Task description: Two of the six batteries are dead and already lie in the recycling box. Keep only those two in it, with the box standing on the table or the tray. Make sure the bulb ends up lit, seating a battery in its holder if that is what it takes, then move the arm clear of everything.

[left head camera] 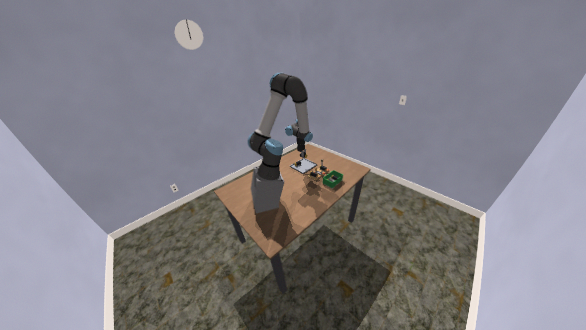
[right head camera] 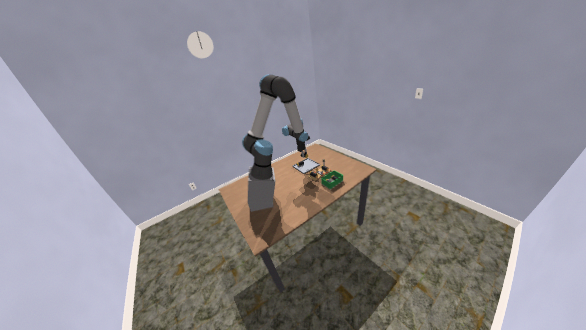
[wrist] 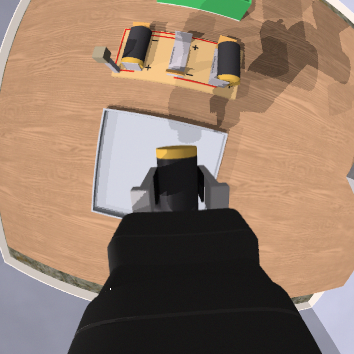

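Seen in the pictures: gripper, fingertip midpoint: [left head camera: 303, 156] [right head camera: 304, 156] [wrist: 177, 177]; arm's base, link origin: [left head camera: 268, 173] [right head camera: 261, 173].
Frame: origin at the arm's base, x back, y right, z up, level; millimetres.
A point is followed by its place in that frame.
My gripper [left head camera: 303, 154] {x -486, y -43, z -120 mm} [right head camera: 304, 154] {x -486, y -43, z -120 mm} [wrist: 177, 177] {x -486, y -43, z -120 mm} is shut on a black battery with a gold end [wrist: 177, 165] {x -487, y -27, z -93 mm}, held above the white tray [wrist: 125, 145] {x -566, y -28, z -248 mm}. Another battery [left head camera: 298, 163] {x -495, y -114, z -225 mm} [right head camera: 300, 164] {x -485, y -113, z -231 mm} lies in the tray in the head views; the gripper hides that spot in the wrist view. The circuit board [wrist: 161, 59] {x -514, y 112, z -241 mm} has a battery in its left holder [wrist: 136, 44] {x -548, y 123, z -206 mm} and one in its right holder [wrist: 228, 60] {x -419, y 104, z -202 mm}. Its middle holder [wrist: 181, 50] {x -484, y 129, z -239 mm} is empty. The bulb [wrist: 101, 54] {x -579, y 90, z -159 mm} looks dull and unlit. The green recycling box [left head camera: 332, 179] {x -472, y 263, z -248 mm} [right head camera: 332, 179] {x -471, y 263, z -241 mm} [wrist: 215, 6] {x -431, y 222, z -229 mm} stands on the table with dark batteries inside, too small to count.
The wooden table [left head camera: 240, 192] {x 90, y -287, z -251 mm} [right head camera: 242, 192] {x 93, y -263, z -251 mm} [wrist: 50, 150] {x -718, y -36, z -251 mm} carries everything. The board stands between the tray and the green box. The bulb sticks up on its post at the board's left end in the wrist view. The arm's grey pedestal [left head camera: 267, 195] {x 85, y 50, z -108 mm} [right head camera: 261, 194] {x 77, y 56, z -110 mm} stands toward the other end.
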